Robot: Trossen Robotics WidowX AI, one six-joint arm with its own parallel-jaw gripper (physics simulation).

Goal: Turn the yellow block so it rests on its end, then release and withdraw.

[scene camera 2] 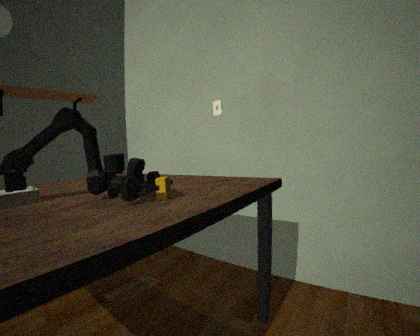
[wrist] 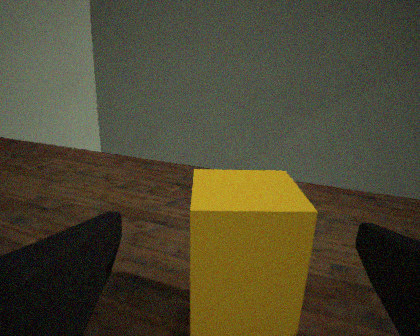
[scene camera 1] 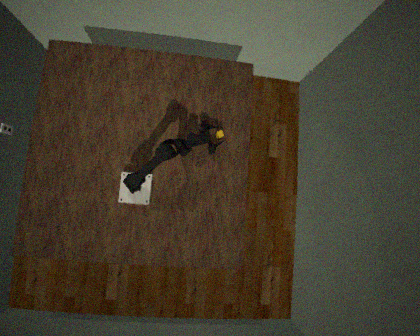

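Observation:
The yellow block (scene camera 1: 220, 134) (scene camera 2: 162, 188) (wrist: 250, 260) stands upright on its end on the brown table, near the table's right side in the first scene view. My gripper (scene camera 1: 220, 136) (wrist: 241, 229) is open, with one finger on each side of the block. In the wrist view there is a gap between each finger and the block, and neither finger touches it. The gripper points level, low over the table. The block's lower part is cut off by the bottom of the wrist view.
The brown wooden table (scene camera 1: 90, 90) (scene camera 2: 215, 195) carries the arm's white base plate (scene camera 1: 135, 197) (scene camera 2: 20, 196). The table's right edge lies a short way beyond the block in the first scene view. Grey-green walls stand beyond the table.

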